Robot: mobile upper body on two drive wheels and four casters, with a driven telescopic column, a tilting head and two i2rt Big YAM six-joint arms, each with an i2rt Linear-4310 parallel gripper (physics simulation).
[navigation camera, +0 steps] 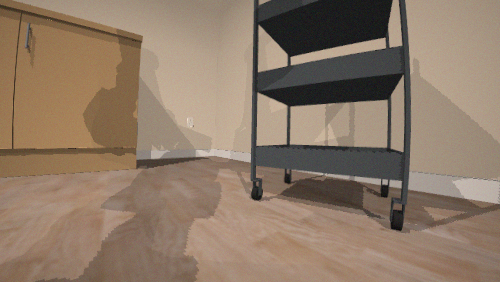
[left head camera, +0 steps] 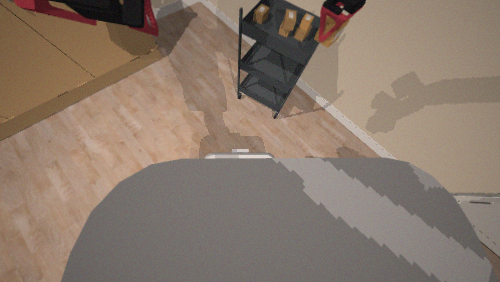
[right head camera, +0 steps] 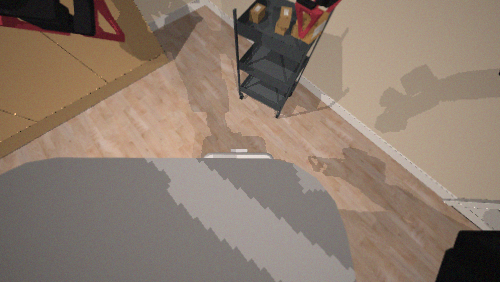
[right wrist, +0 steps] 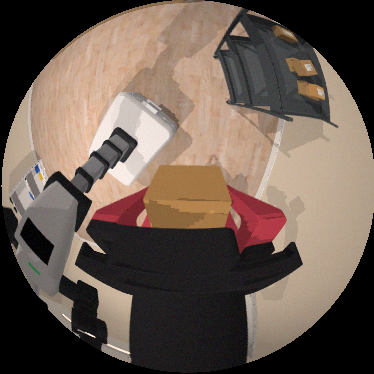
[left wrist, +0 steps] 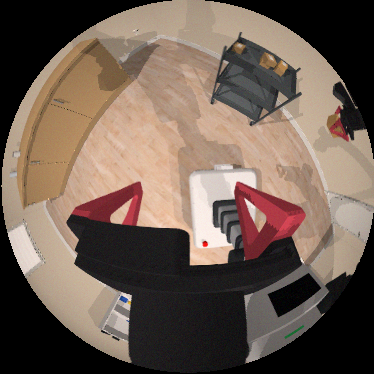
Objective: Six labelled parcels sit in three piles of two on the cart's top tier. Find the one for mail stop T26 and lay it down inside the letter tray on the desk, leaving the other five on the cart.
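Frame: origin at the left arm's base, x ahead, y left, z up, level; millimetres.
Where they show: left gripper, between the fingertips: (left head camera: 127,26) (right head camera: 97,35) (left wrist: 187,186); right gripper, between the fingertips: (left head camera: 325,36) (right head camera: 306,32) (right wrist: 188,186) (left wrist: 330,125); right arm's base, origin of its link: (right wrist: 84,304).
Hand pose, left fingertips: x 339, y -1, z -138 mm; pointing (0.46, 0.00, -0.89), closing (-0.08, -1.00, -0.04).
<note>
Things, the pixels of their centre, and the offset from my left fingertips. "*": a spot on its surface instead.
- brown cardboard parcel, middle of its body: (right wrist: 188,203) (left wrist: 334,125) (right head camera: 311,25) (left head camera: 330,29) 452 mm right, 146 mm ahead, 62 mm down
- dark cart, a spot on its surface: (right wrist: 270,65) * 441 mm right, 484 mm ahead, 345 mm down
- middle group, middle of its body: (right wrist: 304,66) (left wrist: 268,59) (right head camera: 285,17) (left head camera: 289,20) 494 mm right, 646 mm ahead, 331 mm down
- cart's post, a spot on its surface: (navigation camera: 406,125) * 579 mm right, 389 mm ahead, 804 mm down
My right gripper (right wrist: 188,186) (left wrist: 330,125) is shut on a brown cardboard parcel (right wrist: 187,182) (left wrist: 333,120); the label side does not show in the right wrist view. In the left head view the right gripper (left head camera: 334,25) appears near the right end of the dark cart (left head camera: 277,46) (right wrist: 270,65). Three groups of brown parcels stand on its top tier: one parcel (left head camera: 261,14) (right wrist: 285,34), a middle group (left head camera: 288,21) (right wrist: 301,66) and another group (left head camera: 304,26) (right wrist: 310,91). Their white labels are too small to read. My left gripper (left wrist: 187,186) is open and empty. The letter tray cannot be made out.
A wooden cabinet (left head camera: 45,50) (left wrist: 75,117) (navigation camera: 75,90) stands at the left. My white base (left wrist: 204,187) (right wrist: 127,132) stands on the wood floor. The cart's post (navigation camera: 406,125) is near the wall. A white unit (right wrist: 25,192) with blue and yellow items shows at the right wrist view's left.
</note>
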